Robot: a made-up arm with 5 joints.
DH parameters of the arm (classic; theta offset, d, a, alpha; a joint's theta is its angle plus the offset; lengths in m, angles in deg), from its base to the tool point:
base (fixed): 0 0.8 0.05 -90
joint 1: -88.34 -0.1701 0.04 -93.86
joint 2: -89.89 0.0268 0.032 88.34
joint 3: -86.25 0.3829 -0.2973 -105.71
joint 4: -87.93 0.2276 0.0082 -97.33
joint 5: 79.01 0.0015 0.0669 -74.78
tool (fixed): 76.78 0.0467 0 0
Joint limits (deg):
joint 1: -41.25..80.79
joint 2: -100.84..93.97
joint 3: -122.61..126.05
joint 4: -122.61..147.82
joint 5: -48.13..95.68
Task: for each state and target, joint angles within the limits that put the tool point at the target. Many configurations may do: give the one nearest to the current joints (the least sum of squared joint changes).
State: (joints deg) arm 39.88 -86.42 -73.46 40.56 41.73
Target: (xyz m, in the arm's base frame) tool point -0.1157 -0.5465 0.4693
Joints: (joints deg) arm 39.78 -97.81 -53.63 88.78 56.92
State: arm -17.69 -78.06 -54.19 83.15 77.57
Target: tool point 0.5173 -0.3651 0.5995
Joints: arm -37.73 -72.21 -28.88 103.78 77.42
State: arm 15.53 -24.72 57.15 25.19 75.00
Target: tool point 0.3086 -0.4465 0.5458
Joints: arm 24.36 -23.68 60.80 30.19 74.86
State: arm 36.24 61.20 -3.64 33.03 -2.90
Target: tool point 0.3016 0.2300 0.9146
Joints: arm 8.31 57.46 -37.48 5.91 19.86
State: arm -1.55 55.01 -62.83 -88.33 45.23
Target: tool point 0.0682 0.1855 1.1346
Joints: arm -2.40 84.43 -61.56 -80.37 46.22
